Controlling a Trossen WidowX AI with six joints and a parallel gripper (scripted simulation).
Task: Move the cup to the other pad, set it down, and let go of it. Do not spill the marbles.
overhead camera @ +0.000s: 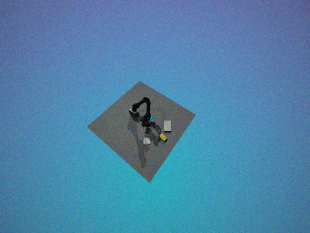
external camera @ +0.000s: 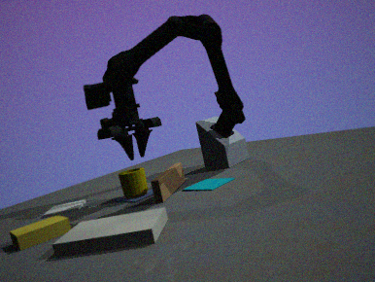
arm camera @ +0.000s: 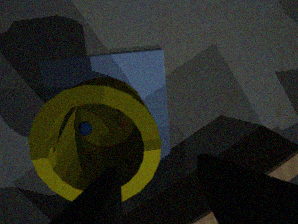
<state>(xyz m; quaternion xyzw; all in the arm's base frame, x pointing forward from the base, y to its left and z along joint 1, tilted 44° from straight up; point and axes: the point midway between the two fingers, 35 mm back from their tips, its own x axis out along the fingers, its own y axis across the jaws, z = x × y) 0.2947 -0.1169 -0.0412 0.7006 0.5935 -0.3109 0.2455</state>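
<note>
Right now my gripper tip is 60 mm above the yellow cup, 30 mm short of it and 10 mm to the left of it. The rest, counted from my gripper tip: blue pad 110 mm below, 30 mm ahead, 10 mm to the right; blue marble 80 mm below, 50 mm ahead; wooden block 90 mm to the left, 80 mm below, 10 mm behind.
</note>
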